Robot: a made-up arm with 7 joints.
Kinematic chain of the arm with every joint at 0, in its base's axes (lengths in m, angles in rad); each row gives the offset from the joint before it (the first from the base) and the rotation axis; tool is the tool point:
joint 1: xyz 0 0 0.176 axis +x
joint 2: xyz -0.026 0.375 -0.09 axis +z
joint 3: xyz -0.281 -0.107 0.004 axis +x
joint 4: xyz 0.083 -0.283 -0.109 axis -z
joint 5: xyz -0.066 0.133 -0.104 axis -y
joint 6: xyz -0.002 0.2 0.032 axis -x
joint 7: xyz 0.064 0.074 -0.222 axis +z
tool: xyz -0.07 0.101 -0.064
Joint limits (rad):
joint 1: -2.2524..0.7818
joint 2: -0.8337..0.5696
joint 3: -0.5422..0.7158
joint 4: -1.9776..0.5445
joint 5: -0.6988..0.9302
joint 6: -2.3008..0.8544
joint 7: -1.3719..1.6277
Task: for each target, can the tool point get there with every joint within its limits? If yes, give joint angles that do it. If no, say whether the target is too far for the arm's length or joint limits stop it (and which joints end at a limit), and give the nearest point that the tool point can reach.
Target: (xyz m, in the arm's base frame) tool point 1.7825 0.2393 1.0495
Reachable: no: too far | nearest point 0.2996 0.4341 0.4386 | short by 1.616 m
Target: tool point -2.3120 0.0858 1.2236
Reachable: no: too far | nearest point -1.0830 0.1968 0.6047 | short by 1.381 m
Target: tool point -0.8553 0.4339 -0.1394
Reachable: yes | joints -0.1692 -0.2385 0.4329 -1.2565 -0.4040 -1.1638 -0.5599
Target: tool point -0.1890 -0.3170 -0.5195
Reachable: yes | joints -1.5894 -0.0211 0.5936 -0.1944 0.4176 0.0815 -0.8573
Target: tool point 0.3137 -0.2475 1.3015
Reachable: no: joint limits stop it (at a limit: joint 1, joint 2, joint 4, joint 5) | nearest point 0.0057 -0.1656 0.9154 | short by 0.501 m
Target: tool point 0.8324 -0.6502 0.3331
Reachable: no: joint limits stop it (at a limit: joint 1, joint 2, joint 3, joint 4, joint 7) | nearest point 0.3122 -0.4568 0.2600 | short by 0.560 m
